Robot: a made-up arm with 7 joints. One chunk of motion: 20 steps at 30 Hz.
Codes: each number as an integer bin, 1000 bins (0 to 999) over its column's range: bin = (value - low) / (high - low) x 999, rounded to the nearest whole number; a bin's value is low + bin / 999 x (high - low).
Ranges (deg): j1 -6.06..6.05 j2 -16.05..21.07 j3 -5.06..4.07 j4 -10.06..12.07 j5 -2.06..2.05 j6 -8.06..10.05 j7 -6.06..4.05
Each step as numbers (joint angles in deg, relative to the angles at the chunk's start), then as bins.
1 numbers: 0.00 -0.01 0.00 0.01 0.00 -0.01 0.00
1 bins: 500 432 554 455 501 444 599
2 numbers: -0.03 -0.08 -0.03 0.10 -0.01 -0.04 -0.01
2 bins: 497 430 550 459 498 442 598
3 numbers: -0.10 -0.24 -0.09 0.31 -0.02 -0.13 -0.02
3 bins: 492 425 544 468 496 437 597
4 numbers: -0.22 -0.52 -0.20 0.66 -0.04 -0.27 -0.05
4 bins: 482 418 532 484 491 430 594
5 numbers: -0.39 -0.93 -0.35 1.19 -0.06 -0.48 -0.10
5 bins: 468 407 515 508 486 418 589
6 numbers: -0.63 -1.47 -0.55 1.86 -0.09 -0.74 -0.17
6 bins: 448 392 493 538 479 404 582
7 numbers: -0.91 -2.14 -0.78 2.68 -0.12 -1.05 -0.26
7 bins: 425 374 468 575 472 387 573
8 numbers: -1.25 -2.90 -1.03 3.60 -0.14 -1.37 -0.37
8 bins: 397 354 441 617 467 369 562
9 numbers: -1.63 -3.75 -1.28 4.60 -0.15 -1.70 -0.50
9 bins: 365 331 414 662 464 351 549
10 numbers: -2.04 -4.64 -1.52 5.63 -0.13 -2.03 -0.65
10 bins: 332 307 387 708 469 333 535
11 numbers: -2.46 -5.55 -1.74 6.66 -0.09 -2.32 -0.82
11 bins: 297 283 363 755 479 317 518
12 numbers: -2.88 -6.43 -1.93 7.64 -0.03 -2.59 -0.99
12 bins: 262 259 342 799 493 302 501
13 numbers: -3.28 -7.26 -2.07 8.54 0.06 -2.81 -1.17
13 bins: 229 237 327 840 515 290 483
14 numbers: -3.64 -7.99 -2.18 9.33 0.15 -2.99 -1.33
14 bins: 200 217 315 875 537 280 467
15 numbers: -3.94 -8.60 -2.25 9.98 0.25 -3.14 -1.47
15 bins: 175 200 307 905 561 271 454
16 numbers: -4.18 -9.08 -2.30 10.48 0.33 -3.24 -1.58
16 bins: 155 188 302 927 581 266 443
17 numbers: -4.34 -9.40 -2.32 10.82 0.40 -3.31 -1.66
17 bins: 142 179 300 943 598 262 435
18 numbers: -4.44 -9.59 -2.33 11.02 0.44 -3.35 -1.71
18 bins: 134 174 299 952 608 260 430
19 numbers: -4.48 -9.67 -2.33 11.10 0.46 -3.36 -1.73
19 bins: 130 172 299 955 613 259 428
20 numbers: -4.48 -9.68 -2.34 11.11 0.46 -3.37 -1.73
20 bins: 130 171 298 956 613 259 428
